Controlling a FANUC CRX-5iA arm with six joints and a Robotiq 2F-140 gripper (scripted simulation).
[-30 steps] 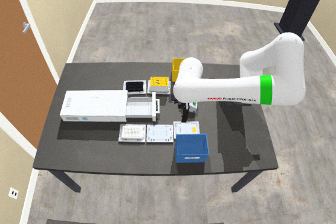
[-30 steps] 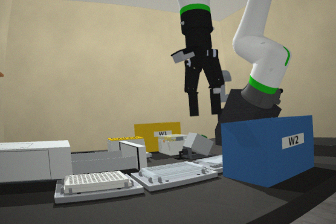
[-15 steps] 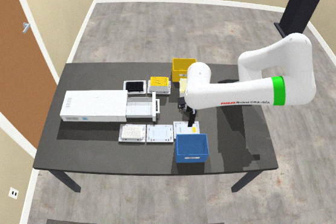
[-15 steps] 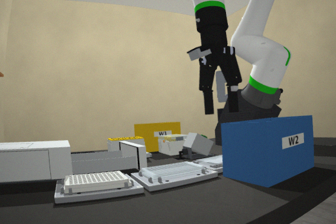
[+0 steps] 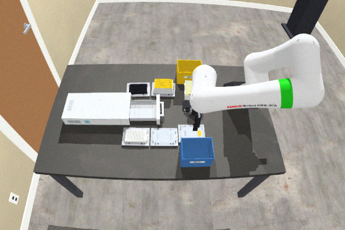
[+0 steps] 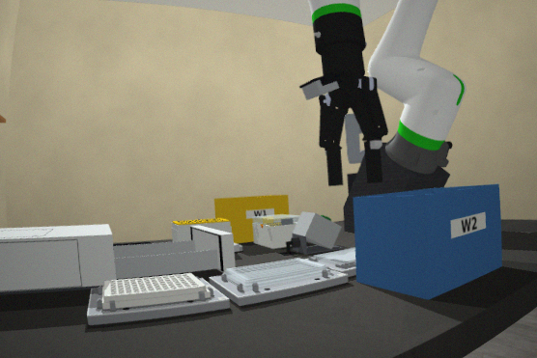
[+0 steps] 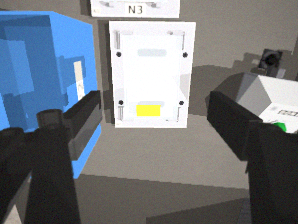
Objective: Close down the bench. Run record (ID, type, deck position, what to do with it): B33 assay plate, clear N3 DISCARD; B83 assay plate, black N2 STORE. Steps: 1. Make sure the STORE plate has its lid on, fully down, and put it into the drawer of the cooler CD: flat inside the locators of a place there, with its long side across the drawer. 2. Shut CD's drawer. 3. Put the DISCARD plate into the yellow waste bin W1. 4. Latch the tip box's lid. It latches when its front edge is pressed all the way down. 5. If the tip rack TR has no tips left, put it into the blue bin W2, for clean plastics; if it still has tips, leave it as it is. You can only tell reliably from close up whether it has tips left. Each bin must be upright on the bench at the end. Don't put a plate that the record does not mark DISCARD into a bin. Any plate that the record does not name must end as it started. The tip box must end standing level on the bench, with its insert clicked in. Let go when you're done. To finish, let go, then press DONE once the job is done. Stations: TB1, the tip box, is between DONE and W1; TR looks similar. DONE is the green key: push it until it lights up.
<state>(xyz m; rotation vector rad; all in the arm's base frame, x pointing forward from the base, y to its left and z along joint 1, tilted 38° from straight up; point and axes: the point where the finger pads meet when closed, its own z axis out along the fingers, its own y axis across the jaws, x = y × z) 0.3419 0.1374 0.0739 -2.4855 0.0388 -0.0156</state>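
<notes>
Now: the translucent plate lid 14 cm below my hand. From my hand the other things lie so: blue bin W2: 1 cm behind, 15 cm to the left, 12 cm below; DONE key block: 4 cm behind, 18 cm to the right, 11 cm below; nest N3: 17 cm ahead, 2 cm to the left, 15 cm below.
</notes>
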